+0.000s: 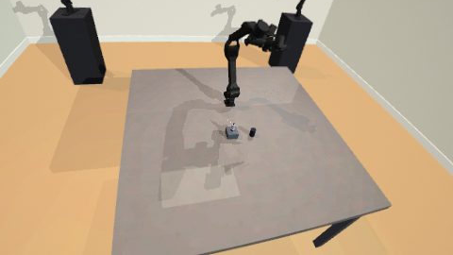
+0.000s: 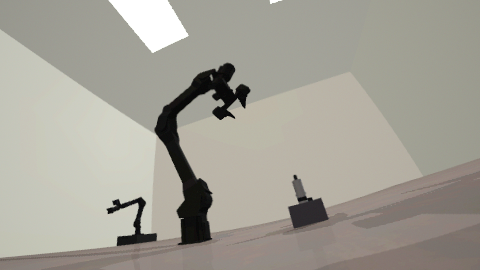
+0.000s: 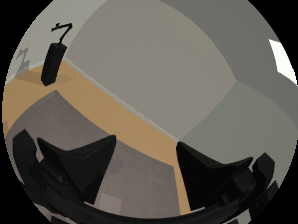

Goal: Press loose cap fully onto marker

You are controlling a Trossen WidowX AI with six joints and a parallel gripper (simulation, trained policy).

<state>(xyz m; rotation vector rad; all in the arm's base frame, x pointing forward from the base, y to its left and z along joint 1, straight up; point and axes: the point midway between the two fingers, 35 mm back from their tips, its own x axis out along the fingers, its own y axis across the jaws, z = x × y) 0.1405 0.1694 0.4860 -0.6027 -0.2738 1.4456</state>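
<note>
Now: gripper tip 150 mm short of the cap, 140 mm to the left of it and 450 mm above it. The rest, counted from my gripper tip: holder block 130 mm ahead, 260 mm to the right, 460 mm below.
</note>
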